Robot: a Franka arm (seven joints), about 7 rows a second.
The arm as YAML. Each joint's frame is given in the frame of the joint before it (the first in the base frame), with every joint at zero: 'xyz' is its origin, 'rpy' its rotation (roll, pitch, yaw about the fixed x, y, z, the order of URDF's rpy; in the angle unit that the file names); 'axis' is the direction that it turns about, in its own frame. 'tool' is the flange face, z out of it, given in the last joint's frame.
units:
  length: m
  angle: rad
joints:
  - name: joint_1
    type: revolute
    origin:
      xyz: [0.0, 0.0, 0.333]
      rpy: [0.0, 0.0, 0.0]
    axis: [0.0, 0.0, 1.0]
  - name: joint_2
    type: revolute
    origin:
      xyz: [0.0, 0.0, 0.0]
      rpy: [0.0, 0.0, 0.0]
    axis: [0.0, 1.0, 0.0]
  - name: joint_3
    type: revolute
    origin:
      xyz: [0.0, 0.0, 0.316]
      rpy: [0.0, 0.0, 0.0]
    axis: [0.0, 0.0, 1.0]
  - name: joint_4
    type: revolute
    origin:
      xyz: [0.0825, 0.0, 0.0]
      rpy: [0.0, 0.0, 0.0]
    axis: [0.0, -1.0, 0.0]
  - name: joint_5
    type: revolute
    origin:
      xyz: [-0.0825, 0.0, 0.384]
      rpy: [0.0, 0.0, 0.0]
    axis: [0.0, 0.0, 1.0]
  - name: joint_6
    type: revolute
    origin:
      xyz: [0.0, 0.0, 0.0]
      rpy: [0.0, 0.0, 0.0]
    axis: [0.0, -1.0, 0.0]
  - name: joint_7
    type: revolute
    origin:
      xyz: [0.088, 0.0, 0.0]
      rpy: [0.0, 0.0, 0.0]
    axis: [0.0, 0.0, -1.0]
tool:
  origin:
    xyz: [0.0, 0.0, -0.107]
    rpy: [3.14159, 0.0, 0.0]
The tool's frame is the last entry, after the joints.
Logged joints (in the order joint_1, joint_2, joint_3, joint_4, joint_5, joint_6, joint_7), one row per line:
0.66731 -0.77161 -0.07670 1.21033 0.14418 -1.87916 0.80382
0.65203 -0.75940 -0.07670 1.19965 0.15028 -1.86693 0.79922
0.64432 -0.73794 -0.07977 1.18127 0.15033 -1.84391 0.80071
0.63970 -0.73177 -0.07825 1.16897 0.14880 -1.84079 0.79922
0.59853 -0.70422 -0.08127 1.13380 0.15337 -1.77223 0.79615
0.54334 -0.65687 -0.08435 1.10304 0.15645 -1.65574 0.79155
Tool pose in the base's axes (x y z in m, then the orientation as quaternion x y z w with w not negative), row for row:
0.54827 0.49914 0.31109 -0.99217 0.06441 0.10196 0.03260
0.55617 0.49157 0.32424 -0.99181 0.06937 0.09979 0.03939
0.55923 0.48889 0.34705 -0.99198 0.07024 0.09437 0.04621
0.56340 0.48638 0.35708 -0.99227 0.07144 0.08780 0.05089
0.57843 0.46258 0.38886 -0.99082 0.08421 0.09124 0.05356
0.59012 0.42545 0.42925 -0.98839 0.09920 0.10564 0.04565
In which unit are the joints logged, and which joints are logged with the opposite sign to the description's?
The joints are logged in radians. Opposite sign: joint_2, joint_3, joint_4, joint_6.
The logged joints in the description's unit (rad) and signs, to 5 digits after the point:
0.66731 0.77161 0.07670 -1.21033 0.14418 1.87916 0.80382
0.65203 0.75940 0.07670 -1.19965 0.15028 1.86693 0.79922
0.64432 0.73794 0.07977 -1.18127 0.15033 1.84391 0.80071
0.63970 0.73177 0.07825 -1.16897 0.14880 1.84079 0.79922
0.59853 0.70422 0.08127 -1.13380 0.15337 1.77223 0.79615
0.54334 0.65687 0.08435 -1.10304 0.15645 1.65574 0.79155

